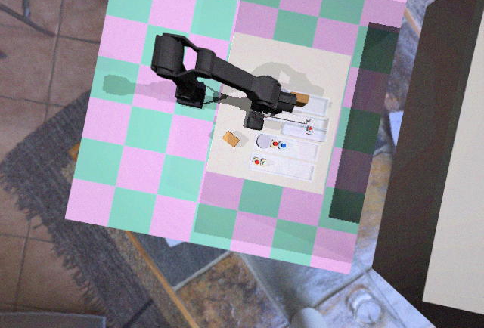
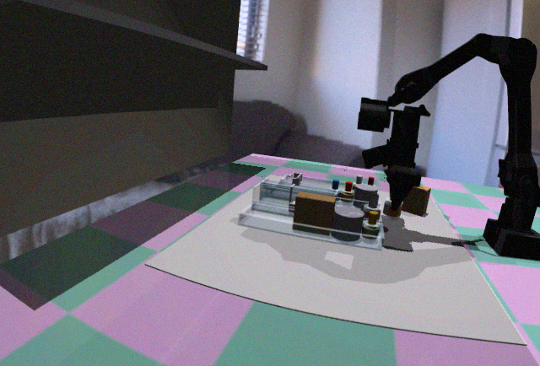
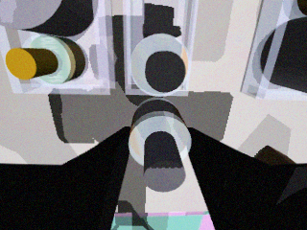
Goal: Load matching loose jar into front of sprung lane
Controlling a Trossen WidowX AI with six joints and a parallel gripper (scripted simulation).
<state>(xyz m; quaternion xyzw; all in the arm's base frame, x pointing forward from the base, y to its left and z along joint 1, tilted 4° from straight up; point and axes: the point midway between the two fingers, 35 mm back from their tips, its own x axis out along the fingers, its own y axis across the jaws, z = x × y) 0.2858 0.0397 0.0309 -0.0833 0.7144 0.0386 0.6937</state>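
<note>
Now: gripper tip 200 mm short of the clear sprung lane, 30 mm above it and 10 mm to the right of it. From my gripper tip the other things lie so: pusher plate: 160 mm ahead.
</note>
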